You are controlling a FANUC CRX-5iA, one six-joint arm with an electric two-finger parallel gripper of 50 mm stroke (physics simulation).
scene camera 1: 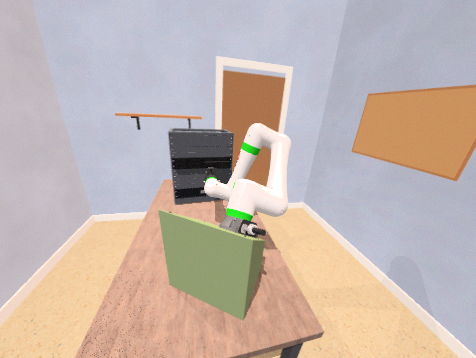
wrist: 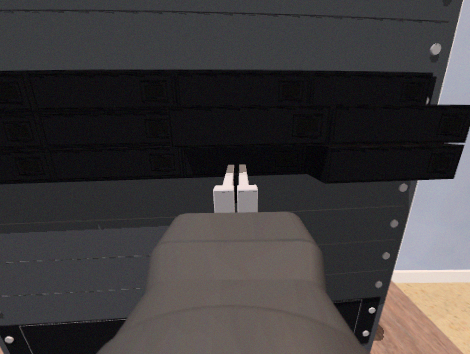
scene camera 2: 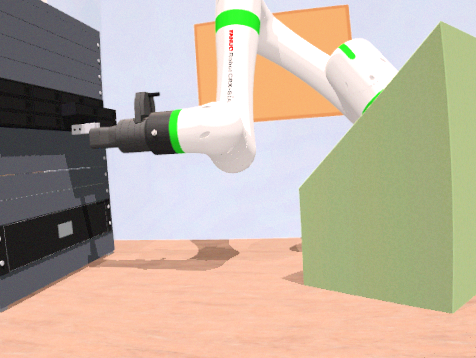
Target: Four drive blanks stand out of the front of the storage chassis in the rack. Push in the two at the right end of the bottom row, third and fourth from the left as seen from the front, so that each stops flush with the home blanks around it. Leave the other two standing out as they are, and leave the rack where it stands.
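Frame: origin at the arm's base, x ahead, y left, z up, level; centimetres.
Where they show: gripper, between the fingertips: [wrist: 236,176] [scene camera 2: 73,130]; arm's base, origin of its link: [scene camera 1: 234,231].
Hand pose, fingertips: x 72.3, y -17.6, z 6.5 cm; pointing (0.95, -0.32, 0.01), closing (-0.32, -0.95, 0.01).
Observation:
Each offset is from my fingertips to the top centre of the thing. "spot": to the spot under its first point. Level surfaces: height alone.
The storage chassis [scene camera 1: 186,163] [scene camera 2: 25,105] [wrist: 225,90] is a black band of drive blanks in the dark grey rack [scene camera 1: 197,142] [scene camera 2: 30,145] [wrist: 225,40]. In the wrist view, the bottom row's fourth blank @[dz +2.8, dx -0.3, dy -12.0 cm] [wrist: 385,164] stands out. Its third blank @[dz +2.8, dx +5.7, dy -2.1 cm] [wrist: 260,159] sits back beside it, about level with the second blank @[dz +2.8, dx +8.3, dy +8.6 cm] [wrist: 105,166]; the exact depth is too dark to tell. Above, the middle row's third blank @[dz +5.7, dx +2.3, dy -1.3 cm] [wrist: 240,126] and fourth blank @[dz +5.7, dx -0.3, dy -12.0 cm] [wrist: 390,124] stand out. My gripper [scene camera 1: 210,169] [scene camera 2: 74,129] [wrist: 236,176] is shut and empty, its fingertips at the third bottom blank's lower part; contact cannot be told.
A green slanted block [scene camera 1: 210,265] [scene camera 2: 380,200] stands on the wooden table @[dz -33.3 cm] [scene camera 1: 135,300] [scene camera 2: 200,320] near the arm's base. A black unit @[spot: dz -22.6, dx +5.4, dy +16.0 cm] [scene camera 2: 35,240] [wrist: 65,337] with a light label sits low in the rack. A wall shelf [scene camera 1: 157,116] hangs behind the rack.

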